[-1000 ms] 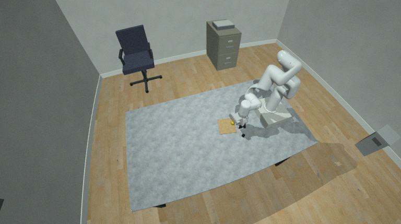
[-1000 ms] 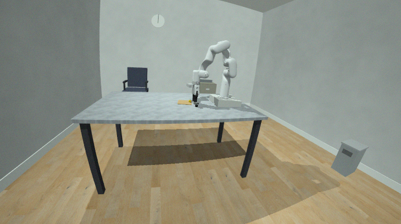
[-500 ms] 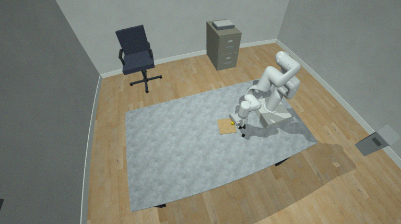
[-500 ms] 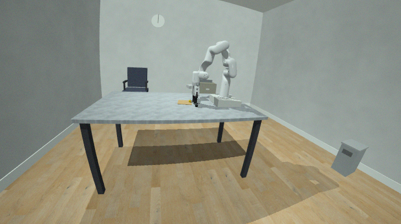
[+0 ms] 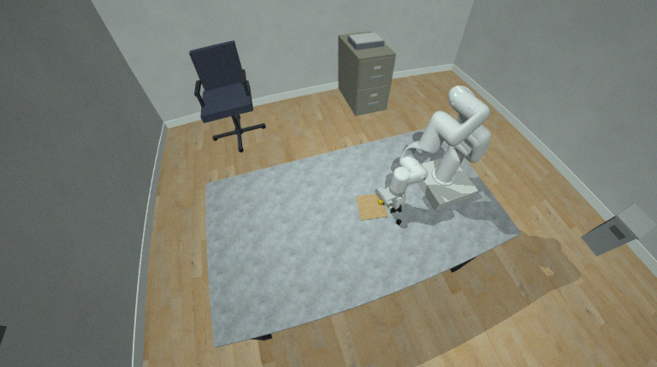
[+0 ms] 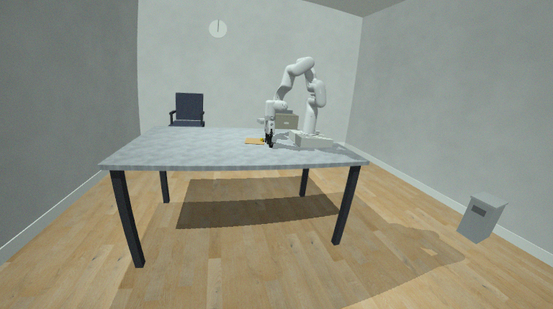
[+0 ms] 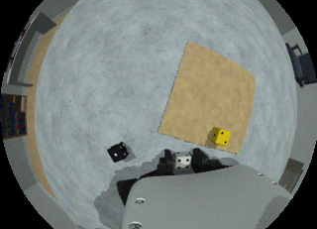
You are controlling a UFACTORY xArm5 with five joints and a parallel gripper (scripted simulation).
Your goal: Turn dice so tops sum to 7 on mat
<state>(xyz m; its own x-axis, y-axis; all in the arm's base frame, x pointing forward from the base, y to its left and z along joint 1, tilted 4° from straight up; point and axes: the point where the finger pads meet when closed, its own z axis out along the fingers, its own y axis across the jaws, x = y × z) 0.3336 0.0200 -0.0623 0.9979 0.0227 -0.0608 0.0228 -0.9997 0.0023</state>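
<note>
The white die is 1 cm below my hand. Also, from my hand: black die: 9 cm to the left, 1 cm below, 1 cm ahead; then yellow die: 5 cm to the right, 3 cm ahead, 1 cm below; then tan mat: 9 cm ahead, 5 cm to the right, 2 cm below.
</note>
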